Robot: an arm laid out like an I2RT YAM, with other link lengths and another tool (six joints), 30 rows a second.
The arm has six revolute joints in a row. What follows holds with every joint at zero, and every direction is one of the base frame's.
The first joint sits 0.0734 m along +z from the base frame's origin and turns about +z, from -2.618 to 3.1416 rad.
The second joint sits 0.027 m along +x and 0.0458 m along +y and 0.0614 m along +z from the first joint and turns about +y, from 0 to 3.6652 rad.
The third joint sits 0.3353 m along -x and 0.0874 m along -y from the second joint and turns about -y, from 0 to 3.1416 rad.
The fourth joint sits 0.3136 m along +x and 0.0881 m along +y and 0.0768 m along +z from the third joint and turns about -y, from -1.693 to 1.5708 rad.
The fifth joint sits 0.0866 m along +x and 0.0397 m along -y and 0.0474 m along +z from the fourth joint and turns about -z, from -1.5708 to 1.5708 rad.
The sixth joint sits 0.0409 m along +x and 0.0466 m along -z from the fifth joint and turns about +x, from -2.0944 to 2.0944 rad.
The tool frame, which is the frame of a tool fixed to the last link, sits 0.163 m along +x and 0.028 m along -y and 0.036 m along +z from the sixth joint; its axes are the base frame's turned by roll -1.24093, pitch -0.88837 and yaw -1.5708 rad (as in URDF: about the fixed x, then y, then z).
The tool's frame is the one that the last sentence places.
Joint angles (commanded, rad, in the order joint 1, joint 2, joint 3, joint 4, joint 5, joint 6), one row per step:
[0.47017 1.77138 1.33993 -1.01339 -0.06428 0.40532]
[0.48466 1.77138 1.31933 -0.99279 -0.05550 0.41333]
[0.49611 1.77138 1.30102 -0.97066 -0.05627 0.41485]
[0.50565 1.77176 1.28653 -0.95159 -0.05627 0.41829]
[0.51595 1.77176 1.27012 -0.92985 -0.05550 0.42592]
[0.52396 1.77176 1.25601 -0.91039 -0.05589 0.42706]
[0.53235 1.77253 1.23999 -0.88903 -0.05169 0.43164]
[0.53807 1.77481 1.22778 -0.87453 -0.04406 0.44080]
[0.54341 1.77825 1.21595 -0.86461 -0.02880 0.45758]
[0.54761 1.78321 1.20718 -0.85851 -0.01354 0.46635]
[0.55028 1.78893 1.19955 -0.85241 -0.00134 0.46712]
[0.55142 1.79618 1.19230 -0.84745 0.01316 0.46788]
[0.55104 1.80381 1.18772 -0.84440 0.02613 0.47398]
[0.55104 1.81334 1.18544 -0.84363 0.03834 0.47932]
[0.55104 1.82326 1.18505 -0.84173 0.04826 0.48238]
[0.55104 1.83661 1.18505 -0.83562 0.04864 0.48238]
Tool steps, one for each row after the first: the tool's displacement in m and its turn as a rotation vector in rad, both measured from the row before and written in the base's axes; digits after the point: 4 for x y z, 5 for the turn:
[-0.0034 0.0036 -0.0063 -0.00706 -0.00311 0.00545]
[-0.0026 0.0048 -0.0056 0.00260 -0.00284 0.01004]
[-0.0019 0.0040 -0.0045 0.00232 -0.00330 0.00614]
[-0.0021 0.0040 -0.0048 0.00264 -0.00414 0.00265]
[-0.0015 0.0035 -0.0041 0.00310 -0.00432 0.00694]
[-0.0015 0.0026 -0.0049 -0.00083 -0.00549 0.00325]
[-0.0012 0.0003 -0.0045 -0.00554 -0.00279 -0.00446]
[-0.0017 -0.0021 -0.0049 -0.01391 -0.00140 -0.01348]
[-0.0013 -0.0023 -0.0045 -0.01593 -0.00052 -0.00661]
[-0.0007 -0.0019 -0.0044 -0.01402 -0.00007 0.00029]
[-0.0005 -0.0032 -0.0049 -0.01717 0.00064 -0.00141]
[-0.0001 -0.0035 -0.0042 -0.01512 0.00132 -0.00793]
[-0.0001 -0.0031 -0.0043 -0.01556 0.00319 -0.00659]
[0.0005 -0.0021 -0.0038 -0.01250 0.00203 -0.00398]
[0.0005 0.0002 -0.0054 -0.00411 0.00597 -0.00003]

